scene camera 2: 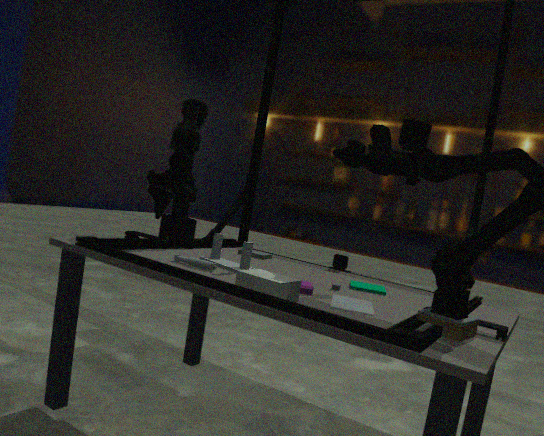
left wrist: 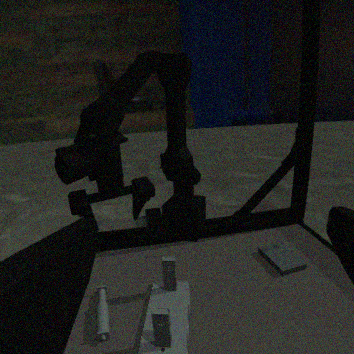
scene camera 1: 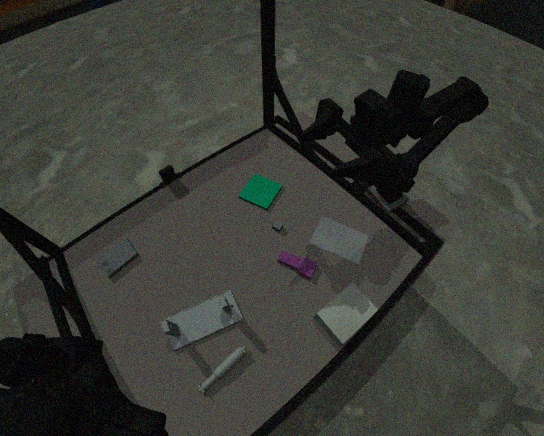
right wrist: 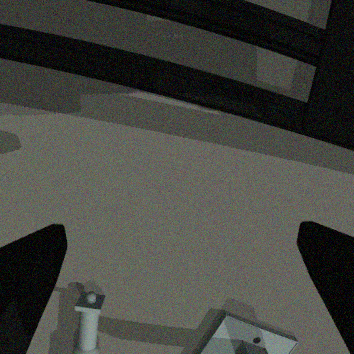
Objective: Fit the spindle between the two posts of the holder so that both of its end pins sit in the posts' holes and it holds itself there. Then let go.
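Note:
The pale spindle lies on the table beside the holder, apart from it. The holder is a light plate with two upright posts; its posts stand up in scene camera 2, with no spindle between them. My right gripper is open and empty, above the table, with the spindle and a holder corner low in its wrist view. My left gripper is open and empty, held high, well away from both.
A white box stands near the table edge. A white sheet, magenta piece, small grey block and green square lie beyond it. A grey slab lies past the holder.

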